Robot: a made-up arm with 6 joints. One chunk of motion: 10 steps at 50 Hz.
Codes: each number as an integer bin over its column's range. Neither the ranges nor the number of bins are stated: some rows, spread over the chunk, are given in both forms.
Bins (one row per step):
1: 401 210 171 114 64 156
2: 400 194 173 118 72 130
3: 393 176 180 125 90 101
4: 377 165 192 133 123 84
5: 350 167 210 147 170 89
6: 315 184 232 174 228 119
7: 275 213 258 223 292 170
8: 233 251 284 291 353 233
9: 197 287 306 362 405 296
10: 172 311 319 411 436 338
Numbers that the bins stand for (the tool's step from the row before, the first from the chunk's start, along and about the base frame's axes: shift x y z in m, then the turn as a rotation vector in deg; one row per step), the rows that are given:
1: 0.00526 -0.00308 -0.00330 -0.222 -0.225 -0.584
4: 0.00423 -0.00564 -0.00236 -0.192 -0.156 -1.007
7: -0.00016 -0.00291 0.00061 -0.051 0.043 -0.502
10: -0.00459 0.00265 0.00336 0.243 0.212 0.484
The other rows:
2: 0.00522 -0.00399 -0.00321 -0.215 -0.215 -0.737
3: 0.00492 -0.00501 -0.00290 -0.204 -0.194 -0.907
5: 0.00307 -0.00552 -0.00155 -0.170 -0.100 -0.977
6: 0.00156 -0.00456 -0.00056 -0.128 -0.032 -0.801
8: -0.00197 -0.00076 0.00178 0.056 0.114 -0.132
9: -0.00352 0.00129 0.00277 0.167 0.176 0.238

